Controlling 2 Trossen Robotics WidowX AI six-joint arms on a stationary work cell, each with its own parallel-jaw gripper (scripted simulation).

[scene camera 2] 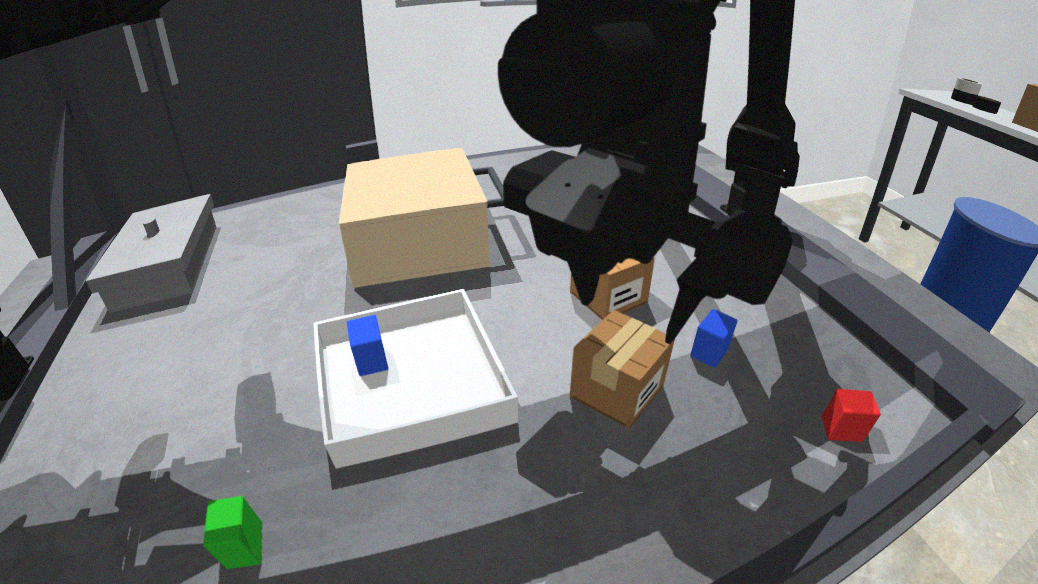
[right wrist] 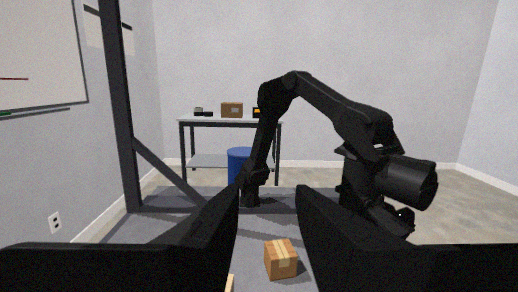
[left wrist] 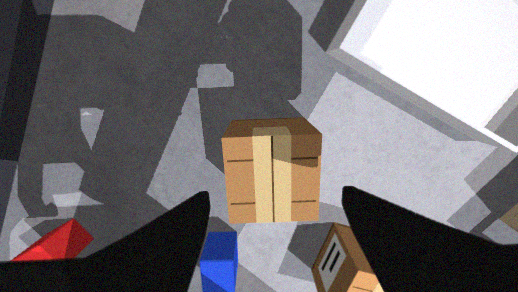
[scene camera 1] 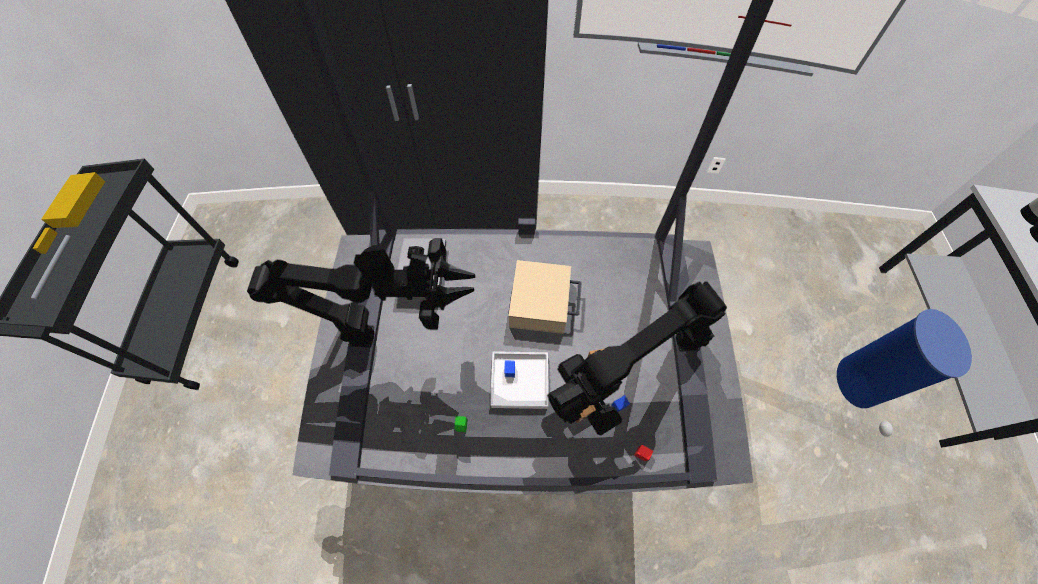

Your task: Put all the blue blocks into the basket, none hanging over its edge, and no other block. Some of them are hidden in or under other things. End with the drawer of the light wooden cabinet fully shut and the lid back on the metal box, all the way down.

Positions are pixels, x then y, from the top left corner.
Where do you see a red block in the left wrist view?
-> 66, 241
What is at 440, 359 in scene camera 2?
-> A white basket.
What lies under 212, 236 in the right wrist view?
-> My right gripper.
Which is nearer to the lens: the light wooden cabinet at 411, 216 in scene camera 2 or the blue block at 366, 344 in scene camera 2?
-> The blue block.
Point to a cardboard box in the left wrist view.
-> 272, 166
